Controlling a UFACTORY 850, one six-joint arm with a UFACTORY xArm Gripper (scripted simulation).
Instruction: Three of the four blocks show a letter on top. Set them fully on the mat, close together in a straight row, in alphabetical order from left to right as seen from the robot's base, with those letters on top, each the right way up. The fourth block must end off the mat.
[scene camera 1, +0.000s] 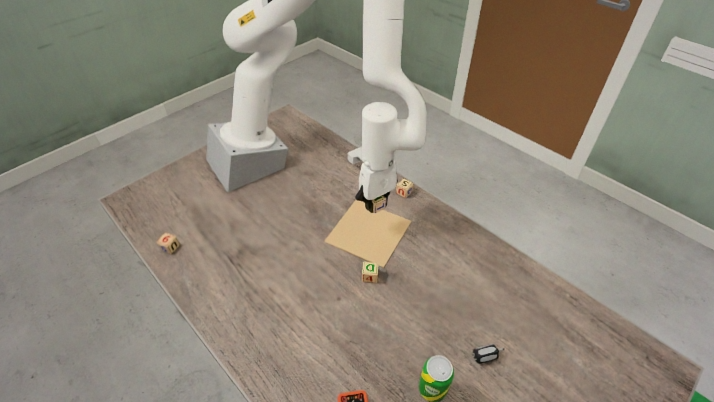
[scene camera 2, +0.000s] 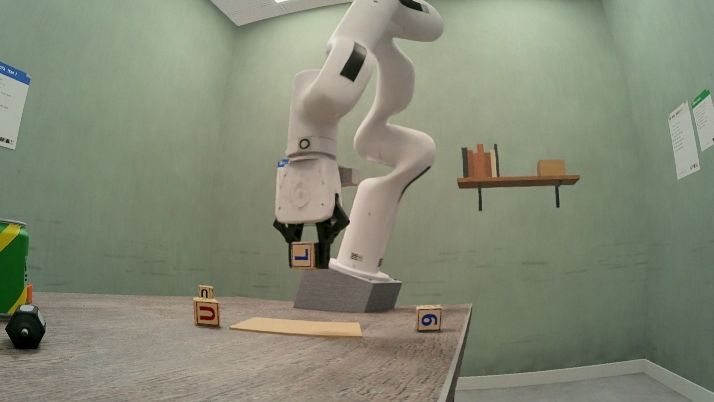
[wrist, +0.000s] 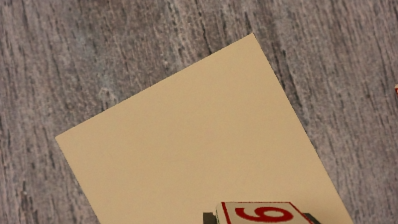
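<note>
Tan mat (scene camera 1: 373, 237) (scene camera 2: 260, 325) (wrist: 221, 130). Gripper (scene camera 2: 308, 268).
</note>
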